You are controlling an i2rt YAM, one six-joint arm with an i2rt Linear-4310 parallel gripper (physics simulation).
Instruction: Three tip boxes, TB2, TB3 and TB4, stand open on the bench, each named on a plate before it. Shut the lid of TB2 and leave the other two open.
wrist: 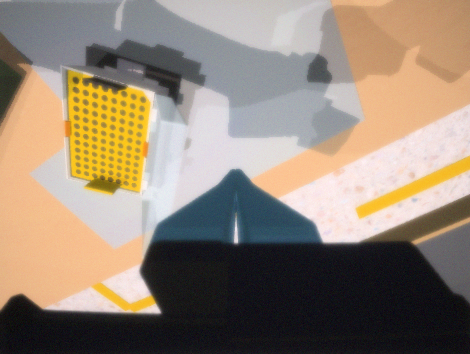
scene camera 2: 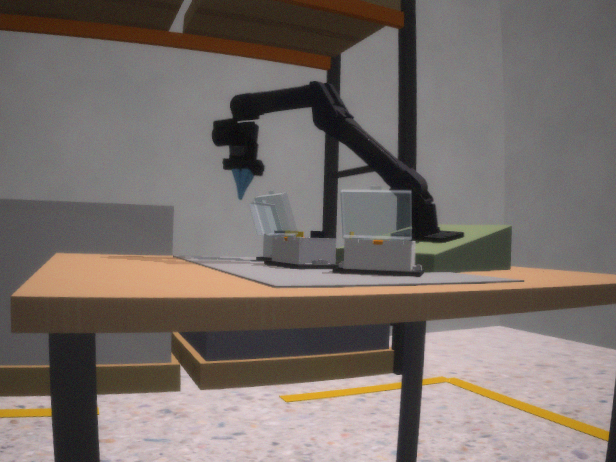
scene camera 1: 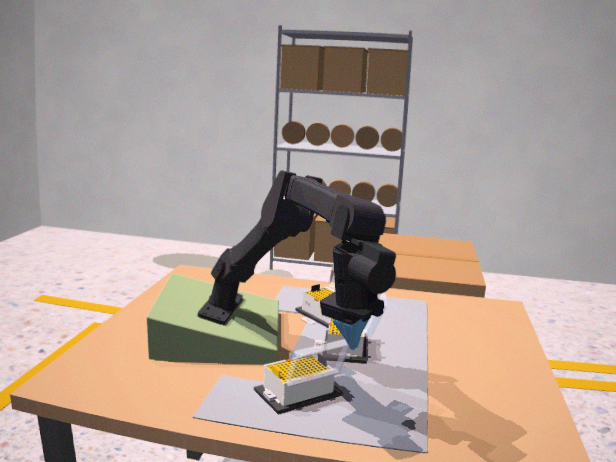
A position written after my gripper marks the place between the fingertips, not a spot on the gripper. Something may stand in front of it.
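Note:
My own gripper (scene camera 1: 354, 348) is there to be seen, and I find the gripper (wrist: 235, 177) and again the gripper (scene camera 2: 240, 199) in the other views. A grey mat (scene camera 1: 384, 404) is visible too; the wrist view has the mat (wrist: 256, 90), and scene camera 2 shows the mat (scene camera 2: 249, 268). I also see a tip box TB4 (scene camera 1: 310, 307).

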